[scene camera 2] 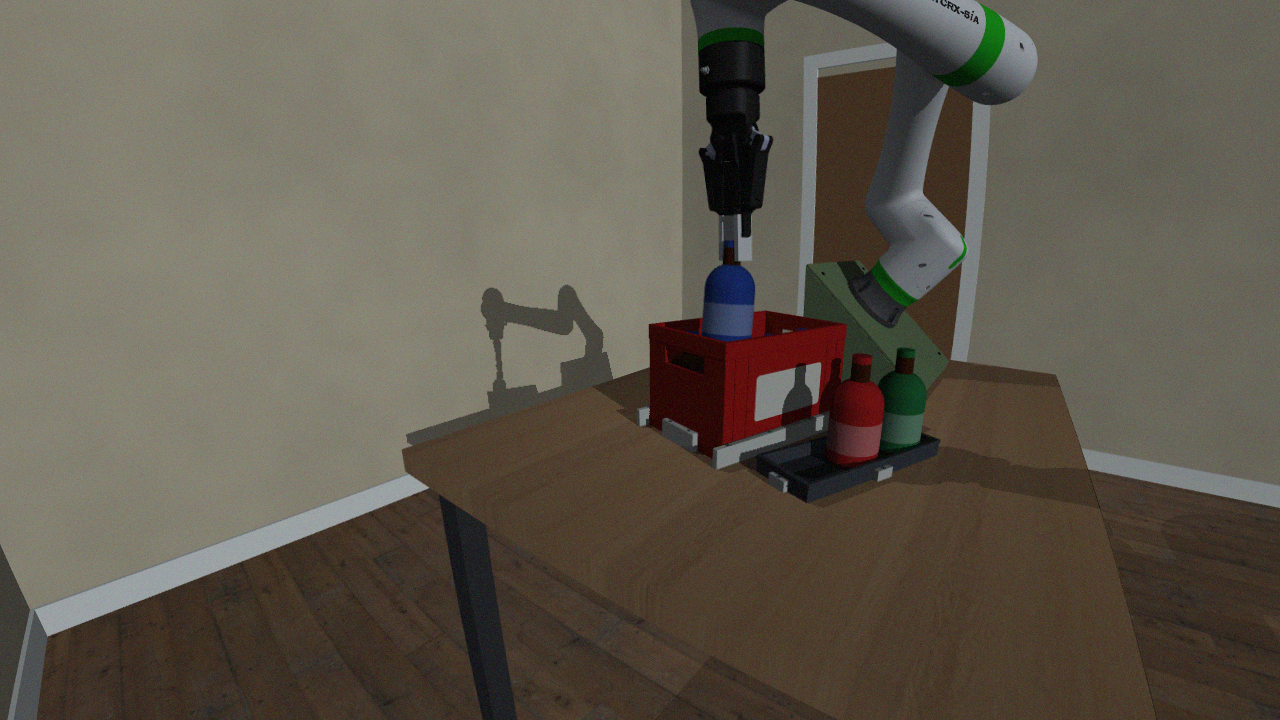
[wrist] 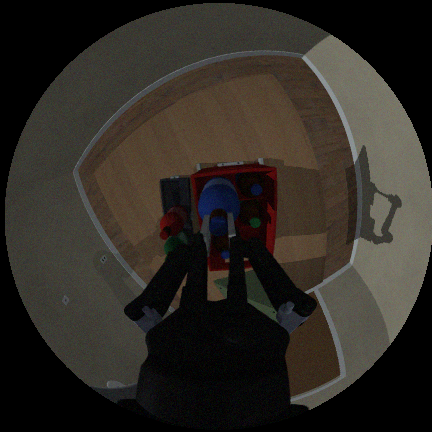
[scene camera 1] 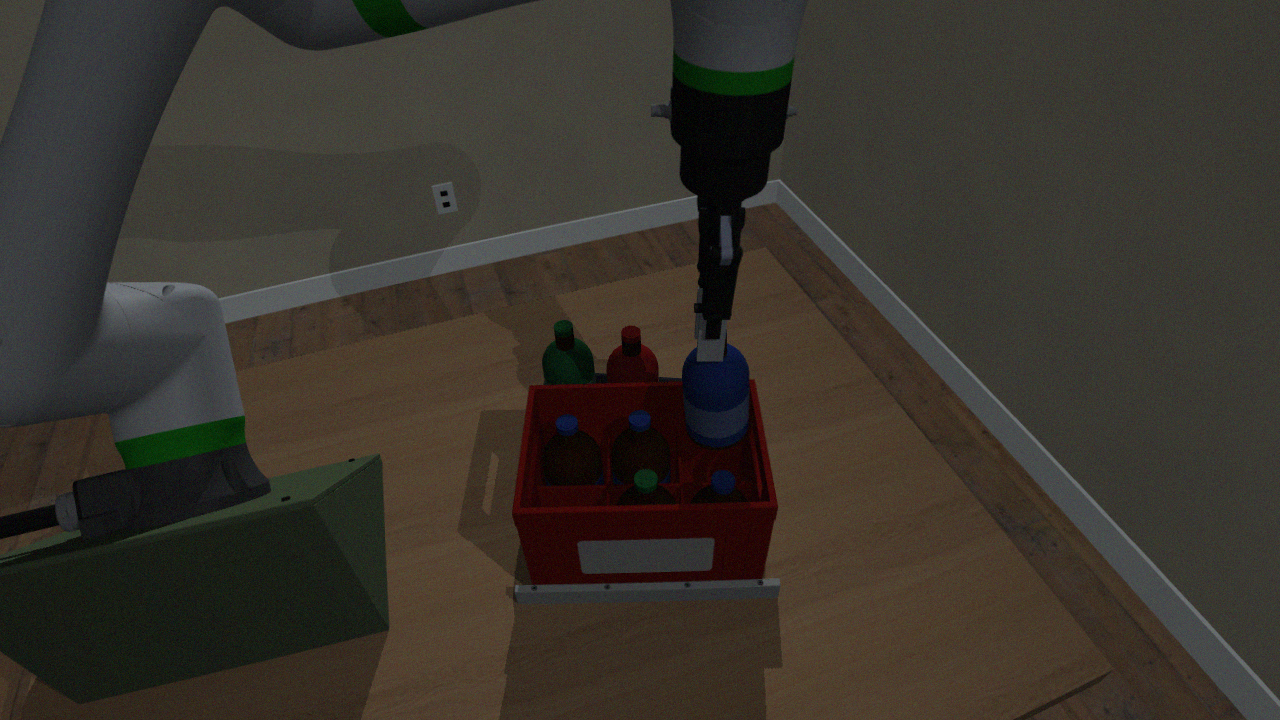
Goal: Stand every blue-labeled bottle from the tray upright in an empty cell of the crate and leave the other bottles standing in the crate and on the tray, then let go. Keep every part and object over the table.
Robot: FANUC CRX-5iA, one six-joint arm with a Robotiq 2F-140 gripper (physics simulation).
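Places are measured from the arm's base along level axes (x right, y back, z down), in millimetres.
Pixels of known places: gripper, fingertip midpoint: (scene camera 2: 735, 260) (wrist: 218, 221) (scene camera 1: 708, 347); arm's base at its link origin: (scene camera 2: 871, 304) (scene camera 1: 200, 508).
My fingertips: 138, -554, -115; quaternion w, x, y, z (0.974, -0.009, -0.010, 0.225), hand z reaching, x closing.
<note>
Ahead of a thing's pixels: the offset from my fingertips to its middle, as dx, dy, dz. "*": to the spot under its first point. Level surfaces: height alone.
My gripper (scene camera 1: 711, 344) (scene camera 2: 734, 241) (wrist: 218, 221) is shut on the neck of a blue-labeled bottle @(+4, -9, +49) (scene camera 1: 715, 394) (scene camera 2: 729, 300) (wrist: 219, 200). The bottle hangs upright, its lower part inside the back right cell of the red crate in scene camera 1; the crate wall hides its base in scene camera 2. The red crate @(-75, +63, +193) (scene camera 1: 644, 508) (scene camera 2: 689, 394) (wrist: 273, 220) also holds several brown bottles with blue or green caps. A red bottle @(-188, +5, +198) (scene camera 1: 631, 364) (scene camera 2: 856, 420) (wrist: 175, 219) and a green bottle @(-241, +81, +198) (scene camera 1: 567, 360) (scene camera 2: 901, 407) (wrist: 172, 244) stand on the dark tray @(* -161, -132, +267) (scene camera 2: 810, 492) (wrist: 175, 190).
White locating strips (scene camera 1: 646, 590) (scene camera 2: 760, 440) lie along the crate's base. The green robot pedestal (scene camera 1: 205, 573) (scene camera 2: 827, 304) stands on the table @(dz +281) (scene camera 1: 895, 537) (scene camera 2: 966, 573), to the left of the crate in scene camera 1. The tray lies close beside the crate.
</note>
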